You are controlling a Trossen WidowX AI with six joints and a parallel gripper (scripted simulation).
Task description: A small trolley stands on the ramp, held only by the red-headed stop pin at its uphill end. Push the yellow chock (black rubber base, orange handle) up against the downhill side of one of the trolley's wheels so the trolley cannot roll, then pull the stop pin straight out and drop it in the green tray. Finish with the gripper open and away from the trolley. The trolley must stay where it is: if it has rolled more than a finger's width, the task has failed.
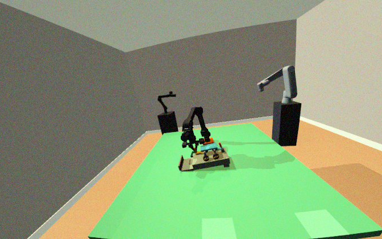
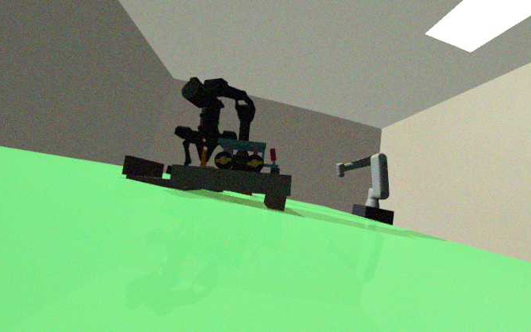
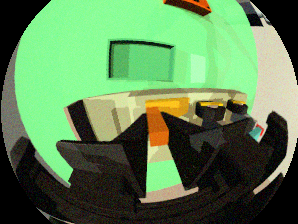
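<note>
Now: gripper tip 22 cm to the right of the stop pin and 4 cm below it. Also, from my gripper tip: trolley (13 cm to the left, 4 cm ahead, 2 cm above); then brown stop block (12 cm to the right, 8 cm ahead, 6 cm below).
</note>
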